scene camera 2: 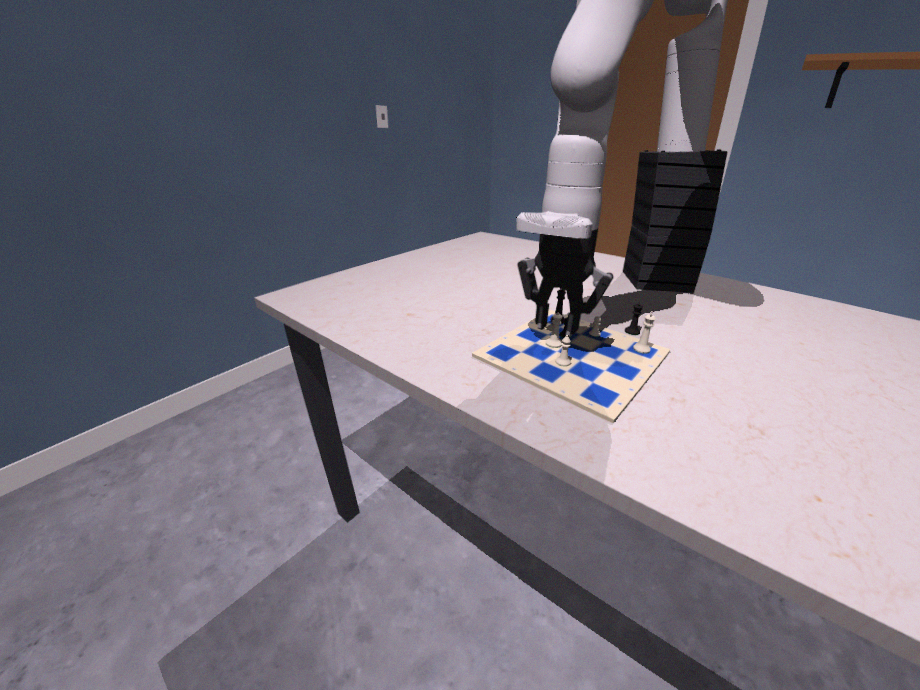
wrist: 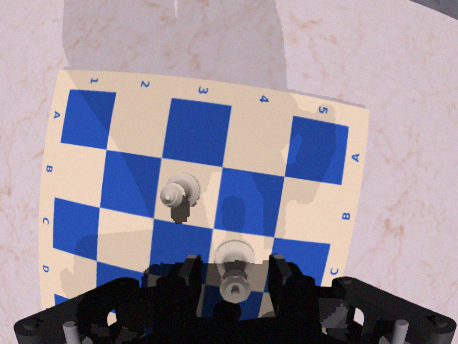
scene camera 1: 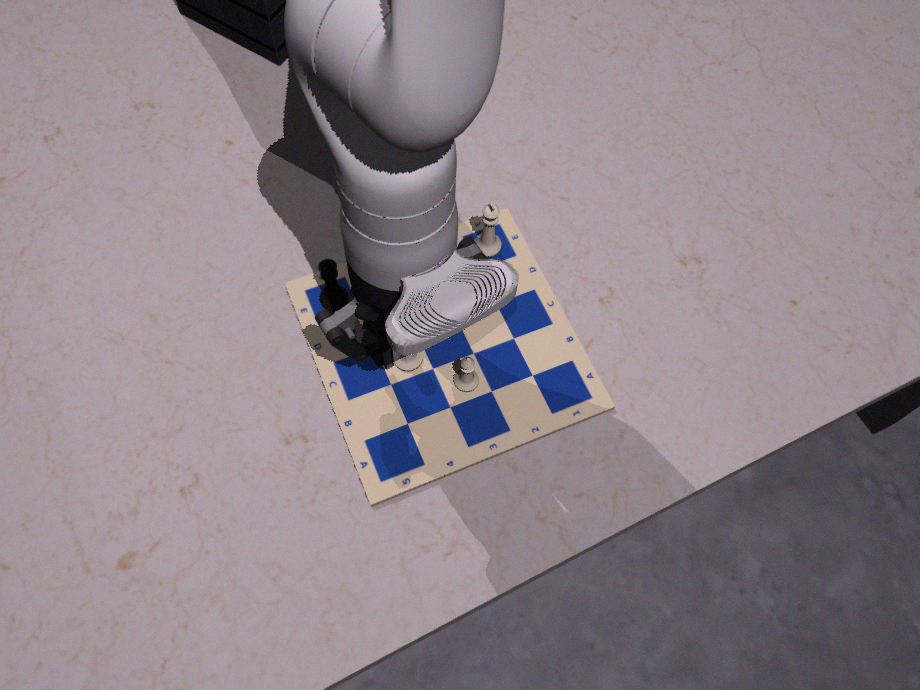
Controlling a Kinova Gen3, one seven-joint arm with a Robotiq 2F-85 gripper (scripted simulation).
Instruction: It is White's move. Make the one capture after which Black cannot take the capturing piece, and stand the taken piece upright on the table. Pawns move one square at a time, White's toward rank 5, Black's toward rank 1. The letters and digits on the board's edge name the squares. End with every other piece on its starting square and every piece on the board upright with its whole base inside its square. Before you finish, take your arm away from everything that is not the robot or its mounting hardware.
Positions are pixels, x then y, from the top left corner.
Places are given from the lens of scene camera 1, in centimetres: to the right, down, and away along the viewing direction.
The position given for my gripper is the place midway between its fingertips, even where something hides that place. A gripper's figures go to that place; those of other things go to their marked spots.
my gripper (scene camera 1: 407,347): -4, 0, 70
tall black piece (scene camera 1: 333,297): -11, -4, 72
white king (scene camera 1: 490,244): 3, -9, 76
